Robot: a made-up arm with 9 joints.
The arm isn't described. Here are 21 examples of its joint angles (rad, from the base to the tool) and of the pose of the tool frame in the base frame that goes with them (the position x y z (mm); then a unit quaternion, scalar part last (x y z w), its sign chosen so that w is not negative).
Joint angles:
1: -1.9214 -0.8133 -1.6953 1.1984 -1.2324 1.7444 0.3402 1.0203 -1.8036
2: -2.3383 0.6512 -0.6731 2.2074 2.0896 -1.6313 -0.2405 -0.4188 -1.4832
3: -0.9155 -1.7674 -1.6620 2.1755 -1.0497 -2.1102 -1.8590 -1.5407 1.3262
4: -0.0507 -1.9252 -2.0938 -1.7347 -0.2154 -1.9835 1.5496 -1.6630 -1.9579
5: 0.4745 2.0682 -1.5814 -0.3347 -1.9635 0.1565 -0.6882 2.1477 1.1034
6: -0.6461 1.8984 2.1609 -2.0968 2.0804 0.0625 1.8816 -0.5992 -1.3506
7: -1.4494 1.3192 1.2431 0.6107 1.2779 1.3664 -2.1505 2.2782 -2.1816
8: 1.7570 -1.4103 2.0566 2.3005 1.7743 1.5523 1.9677 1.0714 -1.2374
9: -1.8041 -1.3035 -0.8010 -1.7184 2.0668 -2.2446 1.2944 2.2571 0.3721
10: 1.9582 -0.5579 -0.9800 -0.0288 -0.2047 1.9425 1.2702 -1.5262 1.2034
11: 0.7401 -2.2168 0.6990 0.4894 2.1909 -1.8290 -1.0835 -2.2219 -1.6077
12: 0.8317 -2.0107 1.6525 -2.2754 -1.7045 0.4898 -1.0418 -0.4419 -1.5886
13: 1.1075 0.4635 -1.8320 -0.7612 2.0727 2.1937 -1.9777 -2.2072 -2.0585
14: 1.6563 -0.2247 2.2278 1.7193 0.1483 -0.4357 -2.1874 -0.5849 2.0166
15: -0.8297 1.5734 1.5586 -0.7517 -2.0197 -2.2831 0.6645 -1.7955 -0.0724
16: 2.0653 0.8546 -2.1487 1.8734 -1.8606 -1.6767 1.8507 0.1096 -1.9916
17: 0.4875 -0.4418 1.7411 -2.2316 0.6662 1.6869 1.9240 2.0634 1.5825
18: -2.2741 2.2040 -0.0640 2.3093 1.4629 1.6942 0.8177 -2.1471 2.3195
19: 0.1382 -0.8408 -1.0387 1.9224 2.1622 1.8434 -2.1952 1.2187 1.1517
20: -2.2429 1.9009 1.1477 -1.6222 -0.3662 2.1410 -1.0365 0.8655 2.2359
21: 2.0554 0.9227 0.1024 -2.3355 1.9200 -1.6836 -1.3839 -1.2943 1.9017
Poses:
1: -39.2 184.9 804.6 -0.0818 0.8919 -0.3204 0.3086
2: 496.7 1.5 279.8 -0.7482 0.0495 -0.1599 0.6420
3: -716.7 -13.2 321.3 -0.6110 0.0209 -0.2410 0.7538
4: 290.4 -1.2 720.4 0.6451 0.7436 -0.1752 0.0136
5: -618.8 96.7 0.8 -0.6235 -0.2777 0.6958 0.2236
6: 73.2 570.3 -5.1 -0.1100 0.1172 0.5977 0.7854
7: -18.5 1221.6 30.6 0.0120 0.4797 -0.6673 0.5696
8: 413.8 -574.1 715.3 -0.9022 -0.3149 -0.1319 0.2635
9: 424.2 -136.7 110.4 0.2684 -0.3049 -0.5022 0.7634
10: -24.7 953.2 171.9 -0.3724 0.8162 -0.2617 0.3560
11: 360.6 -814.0 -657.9 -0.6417 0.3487 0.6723 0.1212
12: -143.4 -604.1 432.3 0.7077 -0.4222 0.1323 0.5508
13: -662.5 330.3 374.4 0.6904 -0.5116 0.4982 0.1162
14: -433.1 -1025.4 1200.7 0.4465 0.8041 0.3089 0.2423
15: 481.9 469.5 535.1 0.8344 0.4830 -0.1348 0.2288
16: -939.7 366.4 -525.1 -0.2252 0.3264 0.0082 0.9180
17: -183.6 -157.3 -155.6 -0.8211 -0.0334 -0.2769 0.4981
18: 802.3 422.5 -182.8 -0.1244 -0.4562 0.5426 0.6943
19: 170.7 79.2 88.5 -0.4088 -0.8730 0.0160 0.2655
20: 260.8 579.6 278.6 0.0192 -0.0296 -0.7159 0.6973
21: 429.2 -150.2 -175.1 -0.0399 -0.6698 -0.2440 0.7002
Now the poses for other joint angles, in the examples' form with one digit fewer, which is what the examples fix.
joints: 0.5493 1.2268 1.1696 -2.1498 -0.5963 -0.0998 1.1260 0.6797 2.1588
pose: 231 -75 -144 -0.372 -0.518 -0.108 0.763
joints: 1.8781 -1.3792 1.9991 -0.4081 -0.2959 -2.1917 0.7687 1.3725 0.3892
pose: -648 -524 444 0.509 0.467 0.610 0.388
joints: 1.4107 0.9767 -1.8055 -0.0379 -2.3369 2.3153 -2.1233 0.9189 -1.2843
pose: -639 -169 124 0.692 -0.626 -0.340 0.116
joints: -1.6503 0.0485 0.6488 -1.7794 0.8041 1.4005 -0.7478 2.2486 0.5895
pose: 71 71 152 0.323 -0.105 -0.205 0.918
